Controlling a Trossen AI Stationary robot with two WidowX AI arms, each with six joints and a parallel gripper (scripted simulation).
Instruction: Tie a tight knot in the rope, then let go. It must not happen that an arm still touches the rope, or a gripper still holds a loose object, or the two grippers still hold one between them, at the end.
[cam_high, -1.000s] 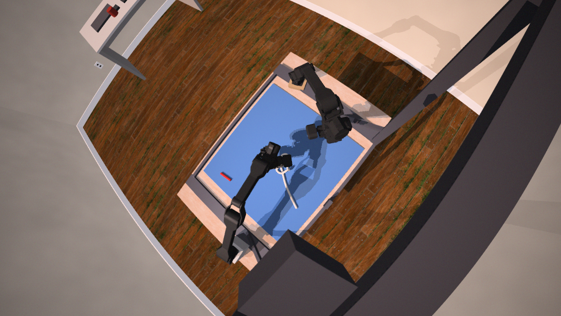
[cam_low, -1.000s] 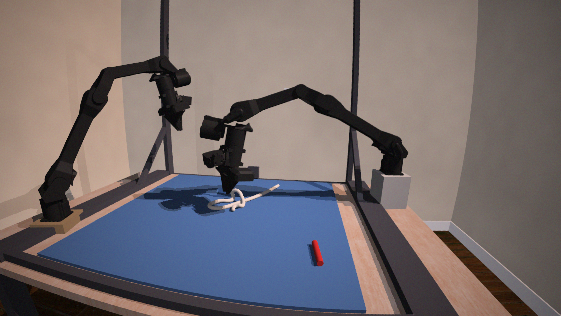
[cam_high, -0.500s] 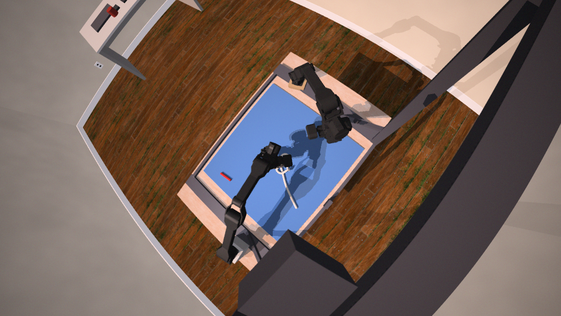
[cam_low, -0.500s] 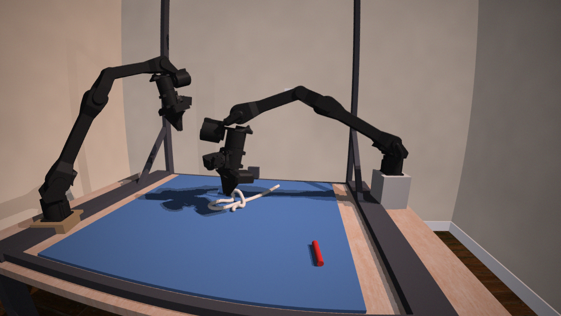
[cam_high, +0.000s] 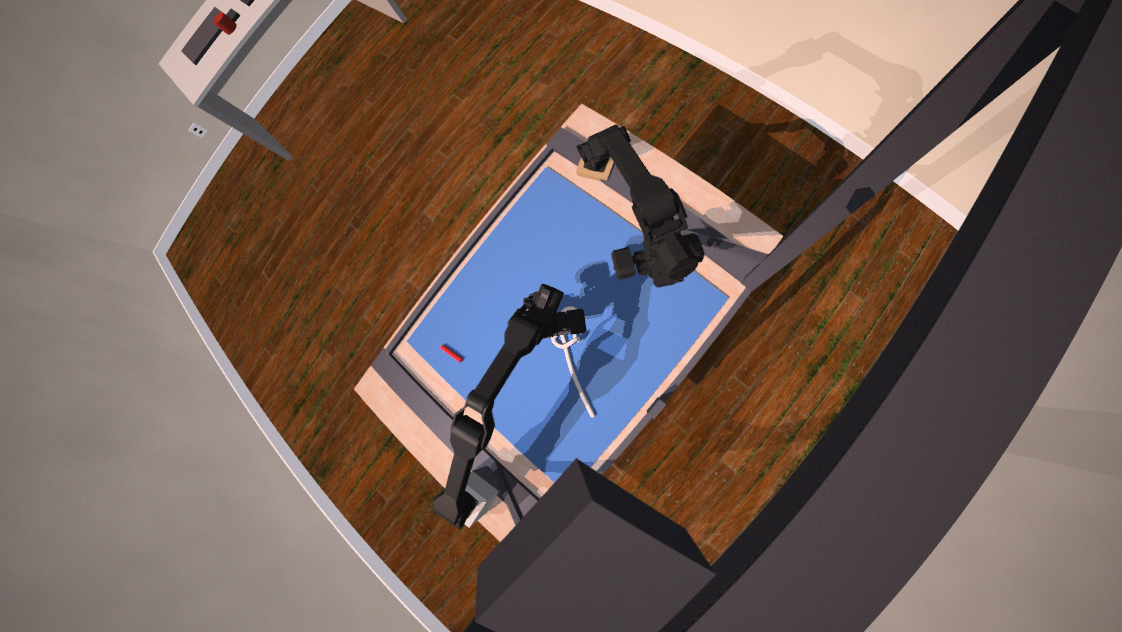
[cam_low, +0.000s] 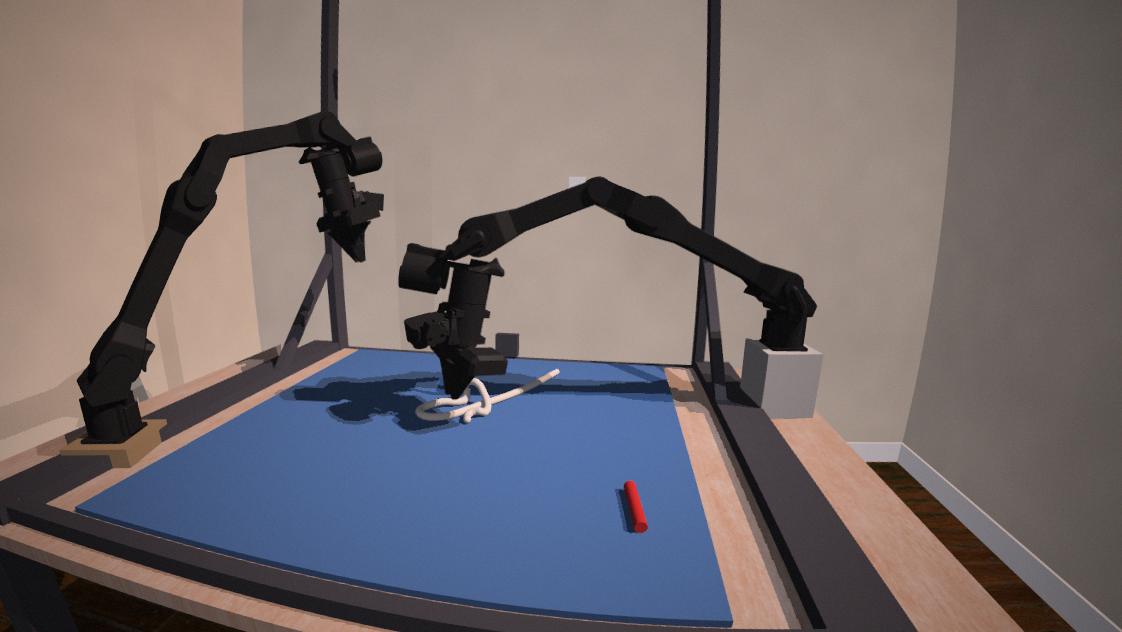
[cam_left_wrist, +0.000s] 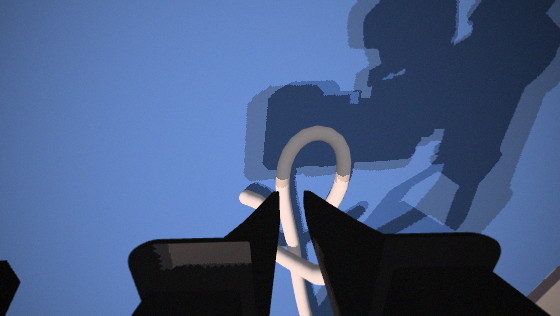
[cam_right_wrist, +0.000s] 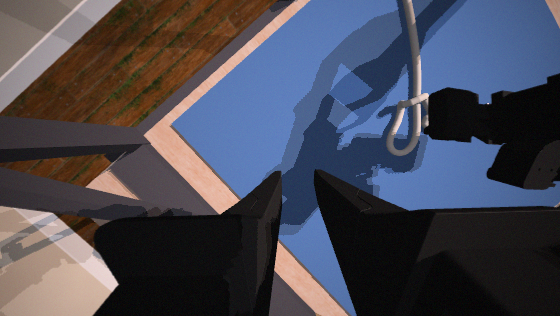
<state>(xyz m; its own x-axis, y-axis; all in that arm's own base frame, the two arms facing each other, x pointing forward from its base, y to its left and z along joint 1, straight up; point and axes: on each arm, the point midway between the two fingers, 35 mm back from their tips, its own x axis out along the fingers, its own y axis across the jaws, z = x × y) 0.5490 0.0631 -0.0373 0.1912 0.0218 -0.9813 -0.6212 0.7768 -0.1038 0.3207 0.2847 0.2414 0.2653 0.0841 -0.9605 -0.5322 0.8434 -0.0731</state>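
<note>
My left gripper is now 20 mm short of the blue mat, 10 mm to the left of it and 70 mm above it. Round my left hand: red cylinder: 290 mm ahead, 190 mm to the left, 60 mm below.
</note>
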